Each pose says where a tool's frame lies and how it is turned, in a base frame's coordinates. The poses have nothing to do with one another.
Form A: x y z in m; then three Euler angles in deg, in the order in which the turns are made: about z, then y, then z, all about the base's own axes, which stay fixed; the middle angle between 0 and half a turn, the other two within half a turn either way.
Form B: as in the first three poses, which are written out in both.
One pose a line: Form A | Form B
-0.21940 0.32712 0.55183 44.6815 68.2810 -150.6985 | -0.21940 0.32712 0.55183 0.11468 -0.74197 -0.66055 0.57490 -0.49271 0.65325
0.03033 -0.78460 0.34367 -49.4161 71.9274 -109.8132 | 0.03033 -0.78460 0.34367 -0.78290 0.06755 -0.61846 0.53219 -0.44216 -0.72199
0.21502 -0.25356 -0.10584 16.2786 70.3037 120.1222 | 0.21502 -0.25356 -0.10584 -0.40481 0.13916 -0.90375 -0.78287 -0.56344 0.26391
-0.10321 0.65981 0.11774 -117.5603 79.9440 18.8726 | -0.10321 0.65981 0.11774 0.21031 -0.86500 0.45557 0.29614 -0.38774 -0.87291
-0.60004 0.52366 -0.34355 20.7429 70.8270 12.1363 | -0.60004 0.52366 -0.34355 0.22581 0.41083 -0.88331 -0.31033 0.88982 0.33453
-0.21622 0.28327 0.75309 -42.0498 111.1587 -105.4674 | -0.21622 0.28327 0.75309 -0.57404 0.43695 -0.69250 0.78014 0.03497 -0.62462
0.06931 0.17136 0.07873 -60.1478 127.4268 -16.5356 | 0.06931 0.17136 0.07873 -0.53685 -0.74534 -0.39529 -0.36364 0.62720 -0.68876
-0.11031 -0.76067 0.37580 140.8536 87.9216 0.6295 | -0.11031 -0.76067 0.37580 -0.03506 0.63096 0.77503 -0.01437 -0.77574 0.63089
